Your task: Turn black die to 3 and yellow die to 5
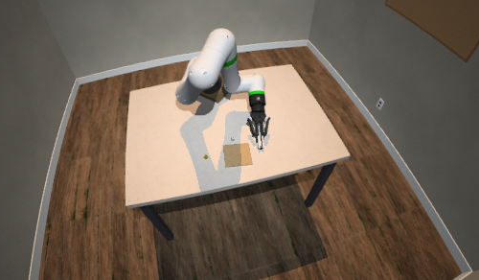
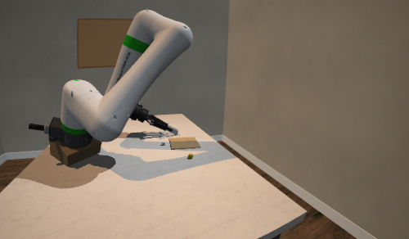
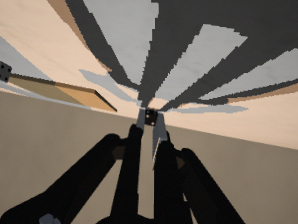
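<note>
Right now the tan mat is 10 mm ahead of my hand, 140 mm to the right of it and 30 mm below it. Round my hand: white die 100 mm behind, 120 mm to the right, 20 mm below; then yellow die 40 mm behind, 300 mm to the right, 20 mm below; then black die 20 mm ahead, 10 mm to the right, 20 mm below.
</note>
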